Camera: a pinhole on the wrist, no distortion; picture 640 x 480 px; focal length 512.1 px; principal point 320.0 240.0 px. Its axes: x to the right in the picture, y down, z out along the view. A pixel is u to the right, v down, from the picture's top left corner.
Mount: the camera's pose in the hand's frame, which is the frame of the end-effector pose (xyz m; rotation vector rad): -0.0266 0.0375 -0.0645 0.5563 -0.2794 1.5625
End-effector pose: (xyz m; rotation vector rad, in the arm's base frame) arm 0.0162 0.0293 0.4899 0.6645 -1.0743 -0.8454
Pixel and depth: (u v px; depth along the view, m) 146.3 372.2 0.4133
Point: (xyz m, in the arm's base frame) -0.2931 -0.0910 0.2992
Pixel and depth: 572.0 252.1 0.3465
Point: -0.2713 -0.0092 0.6210
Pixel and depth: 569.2 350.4 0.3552
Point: -0.3067 0.0413 0.5901
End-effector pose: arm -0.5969 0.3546 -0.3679 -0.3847 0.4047 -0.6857
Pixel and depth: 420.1 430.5 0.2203
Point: -0.5919 0.4028 -0.1985
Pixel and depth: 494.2 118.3 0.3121
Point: -0.4203 0.3207 -0.1748
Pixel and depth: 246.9 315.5 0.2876
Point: -0.6072 0.2978 -0.1549
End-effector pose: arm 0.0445 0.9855 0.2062 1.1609 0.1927 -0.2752
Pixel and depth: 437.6 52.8 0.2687
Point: 0.1469 0.7937 0.2101
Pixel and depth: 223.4 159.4 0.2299
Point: 0.0570 0.8437 0.1339
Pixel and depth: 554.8 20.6 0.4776
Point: 0.2973 0.5708 0.2963
